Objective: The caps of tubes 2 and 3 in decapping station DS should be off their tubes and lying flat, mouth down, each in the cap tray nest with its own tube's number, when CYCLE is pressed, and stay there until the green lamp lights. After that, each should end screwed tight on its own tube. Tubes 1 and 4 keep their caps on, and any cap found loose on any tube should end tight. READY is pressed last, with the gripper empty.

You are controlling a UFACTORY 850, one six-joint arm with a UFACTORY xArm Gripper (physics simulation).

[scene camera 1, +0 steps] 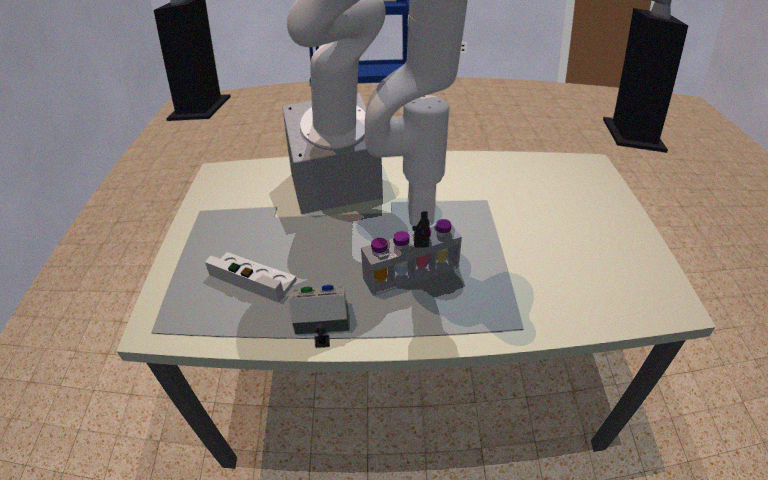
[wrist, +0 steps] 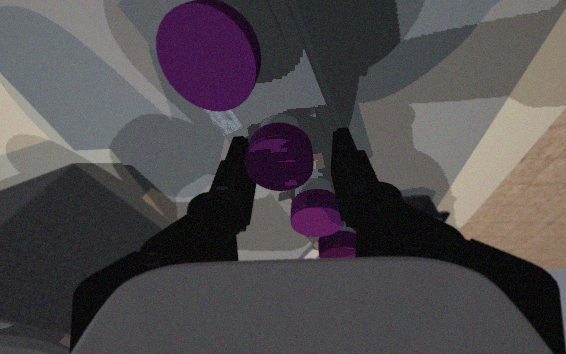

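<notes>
The grey rack (scene camera 1: 369, 276) holds tubes under purple caps. In the scene view these are the left-end cap (scene camera 1: 379, 245) (wrist: 338, 245), the second cap (scene camera 1: 401, 238) (wrist: 316, 216), the third cap (wrist: 280, 160) over red liquid, and the right-end cap (scene camera 1: 443, 225) (wrist: 207, 55). Tube numbers are unreadable. My gripper (scene camera 1: 421, 236) (wrist: 291, 153) is partly open around the third cap; the left finger is against or very near it, and a gap shows at the right finger. The white cap tray (scene camera 1: 243, 282) stands left of the rack; no cap shows in its nests.
A grey control box (scene camera 1: 318, 311) with a green button (scene camera 1: 306, 289) and a blue button (scene camera 1: 327, 288) stands between tray and rack, nearer the front edge. The tray bears a dark green square (scene camera 1: 233, 266) and an amber square (scene camera 1: 246, 271). Neighbouring caps stand close to the fingers.
</notes>
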